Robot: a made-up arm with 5 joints.
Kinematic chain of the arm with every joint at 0, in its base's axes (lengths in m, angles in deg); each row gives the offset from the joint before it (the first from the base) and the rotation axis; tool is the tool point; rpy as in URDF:
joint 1: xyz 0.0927 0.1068 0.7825 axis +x
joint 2: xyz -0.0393 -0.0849 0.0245 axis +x
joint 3: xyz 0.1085 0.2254 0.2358 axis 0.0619 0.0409 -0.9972
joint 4: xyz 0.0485 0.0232 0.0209 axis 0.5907 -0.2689 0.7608
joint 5: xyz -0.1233 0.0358 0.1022 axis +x
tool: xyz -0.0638 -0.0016 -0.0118 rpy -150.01 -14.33 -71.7
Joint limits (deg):
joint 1: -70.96..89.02
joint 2: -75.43..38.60
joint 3: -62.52..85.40
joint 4: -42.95..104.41
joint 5: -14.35..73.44
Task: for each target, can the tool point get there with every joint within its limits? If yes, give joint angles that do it. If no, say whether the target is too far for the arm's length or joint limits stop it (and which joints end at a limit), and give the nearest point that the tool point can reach.
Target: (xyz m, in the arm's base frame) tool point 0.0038 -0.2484 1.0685
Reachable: yes | joints 52.07 26.27 -24.42 -12.44 33.41
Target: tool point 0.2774 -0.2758 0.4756
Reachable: no: joint limits stop it (at a limit: joint 1, joint 2, joint 3, joint 5) | nearest point 0.1950 -0.1890 0.5769 | short by 0.157 m
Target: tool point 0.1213 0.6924 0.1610
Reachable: no: too far | nearest point 0.1477 0.4502 0.4523 | short by 0.380 m
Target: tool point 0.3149 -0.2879 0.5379
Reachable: no: joint limits stop it (at a limit: joint 2, joint 3, joint 5) | nearest point 0.2261 -0.1819 0.6036 | short by 0.153 m
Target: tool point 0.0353 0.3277 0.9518
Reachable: yes | joints -27.56 -17.34 2.44 54.05 62.02
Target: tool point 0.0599 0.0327 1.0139
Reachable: yes | joints 54.30 -33.19 -6.22 58.23 58.79
